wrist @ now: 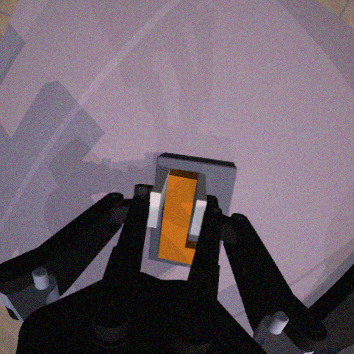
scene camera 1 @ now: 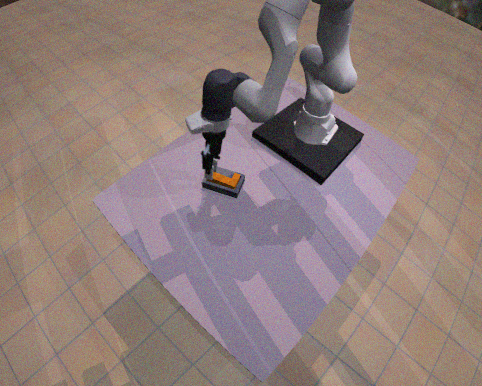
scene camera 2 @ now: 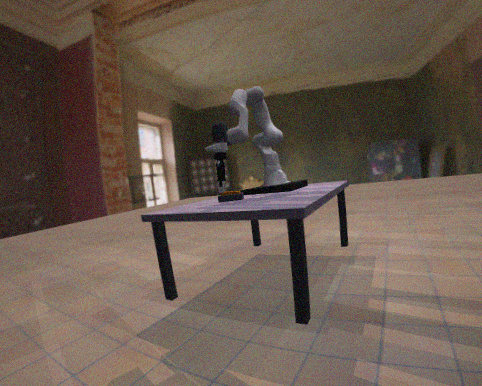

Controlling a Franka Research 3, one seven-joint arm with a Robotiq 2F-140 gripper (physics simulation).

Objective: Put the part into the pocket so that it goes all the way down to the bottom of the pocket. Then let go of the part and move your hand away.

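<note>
The orange part (scene camera 1: 226, 180) (scene camera 2: 232, 193) (wrist: 175, 240) lies over the pocket of a dark grey block (scene camera 1: 220, 190) (scene camera 2: 231, 198) (wrist: 221, 181). Its top stands a little above the block's rim, with an orange side edge showing in scene camera 1. How far its underside is down in the pocket is hidden. My gripper (scene camera 1: 211, 171) (scene camera 2: 221, 189) (wrist: 181, 183) points down and is shut on the part, with one pale fingertip on each long side. The fingertips are close to the block's top face.
The block stands on a purple table (scene camera 1: 350, 200) (scene camera 2: 225, 210) (wrist: 280, 100). The black base plate (scene camera 1: 320, 170) (scene camera 2: 295, 187) of the arm is on the same table, to the right of the block and farther back in scene camera 1.
</note>
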